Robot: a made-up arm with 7 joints.
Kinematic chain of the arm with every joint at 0, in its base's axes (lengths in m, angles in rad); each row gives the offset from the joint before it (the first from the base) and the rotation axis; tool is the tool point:
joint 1: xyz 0 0 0 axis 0 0.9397 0.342
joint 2: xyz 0 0 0 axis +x
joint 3: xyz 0 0 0 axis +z
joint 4: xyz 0.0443 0 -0.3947 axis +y
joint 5: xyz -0.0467 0 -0.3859 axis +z
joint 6: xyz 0 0 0 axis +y
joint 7: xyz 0 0 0 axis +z
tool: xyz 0 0 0
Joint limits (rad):
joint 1: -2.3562..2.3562
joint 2: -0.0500..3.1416
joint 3: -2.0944..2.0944
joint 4: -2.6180..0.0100
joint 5: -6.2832..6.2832
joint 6: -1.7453..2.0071
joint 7: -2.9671..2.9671
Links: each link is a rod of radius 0.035 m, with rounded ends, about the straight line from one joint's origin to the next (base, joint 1, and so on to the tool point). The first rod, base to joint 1, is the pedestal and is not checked.
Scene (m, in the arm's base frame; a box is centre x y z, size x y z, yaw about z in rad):
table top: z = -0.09
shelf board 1: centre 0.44 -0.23 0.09 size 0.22 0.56 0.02 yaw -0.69
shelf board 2: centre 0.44 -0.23 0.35 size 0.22 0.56 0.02 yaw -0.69
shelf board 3: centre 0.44 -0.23 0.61 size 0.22 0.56 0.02 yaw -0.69
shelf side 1: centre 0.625 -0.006 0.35 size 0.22 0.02 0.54 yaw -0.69
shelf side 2: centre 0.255 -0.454 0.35 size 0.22 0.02 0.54 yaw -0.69
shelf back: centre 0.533 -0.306 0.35 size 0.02 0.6 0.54 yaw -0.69
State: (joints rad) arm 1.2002 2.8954 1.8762 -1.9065 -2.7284 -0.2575 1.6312
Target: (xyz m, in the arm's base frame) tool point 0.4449 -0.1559 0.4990
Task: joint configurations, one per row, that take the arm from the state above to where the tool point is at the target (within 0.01 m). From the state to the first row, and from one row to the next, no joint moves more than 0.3 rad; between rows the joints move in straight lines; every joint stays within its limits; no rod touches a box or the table.
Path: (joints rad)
1: 1.1966 2.6113 1.7127 -1.9391 -2.5777 -0.3278 1.3629
2: 1.1930 2.3273 1.5492 -1.9718 -2.4270 -0.3980 1.0947
3: 1.1894 2.0432 1.3856 -2.0044 -2.2764 -0.4683 0.8264
4: 1.1086 2.1831 1.6219 -1.9054 -2.4270 -0.3980 1.0947
5: 1.0278 2.3229 1.8581 -1.8064 -2.5777 -0.3278 1.3629
6: 0.9469 2.4627 2.0944 -1.7074 -2.7284 -0.2575 1.6312
7: 0.9504 2.6745 2.0526 -1.4783 -2.7284 -0.2575 1.6312
8: 0.9538 2.8863 2.0107 -1.2492 -2.7284 -0.2575 1.6312

